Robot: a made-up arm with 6 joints.
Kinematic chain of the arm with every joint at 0, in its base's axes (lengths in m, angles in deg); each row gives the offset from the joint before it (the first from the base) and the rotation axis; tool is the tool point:
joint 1: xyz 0 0 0.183 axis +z
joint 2: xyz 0 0 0 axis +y
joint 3: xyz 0 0 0.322 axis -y
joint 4: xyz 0 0 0 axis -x
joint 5: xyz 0.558 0 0 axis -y
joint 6: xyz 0 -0.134 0 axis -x
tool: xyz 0 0 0
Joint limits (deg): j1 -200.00..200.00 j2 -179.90..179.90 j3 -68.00..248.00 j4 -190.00..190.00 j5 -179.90..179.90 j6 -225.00..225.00
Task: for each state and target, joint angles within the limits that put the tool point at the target. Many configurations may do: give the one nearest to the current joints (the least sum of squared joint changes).
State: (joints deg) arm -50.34 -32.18 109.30 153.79 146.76 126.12
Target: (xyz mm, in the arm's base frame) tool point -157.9 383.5 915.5
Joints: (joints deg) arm -51.15 -2.62 123.82 151.38 146.76 126.12
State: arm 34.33 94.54 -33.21 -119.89 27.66 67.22
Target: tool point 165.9 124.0 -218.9
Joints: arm 20.98 59.41 -26.14 -114.87 27.66 67.22
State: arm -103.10 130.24 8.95 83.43 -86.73 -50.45
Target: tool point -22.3 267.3 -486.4
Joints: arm -91.64 151.09 0.47 77.09 -86.73 -50.45
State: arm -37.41 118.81 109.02 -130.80 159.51 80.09
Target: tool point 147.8 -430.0 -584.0
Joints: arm -78.93 143.32 92.21 -117.81 159.51 80.09
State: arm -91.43 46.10 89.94 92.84 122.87 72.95
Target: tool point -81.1 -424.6 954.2
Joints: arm -100.79 41.72 95.89 89.94 122.87 72.95
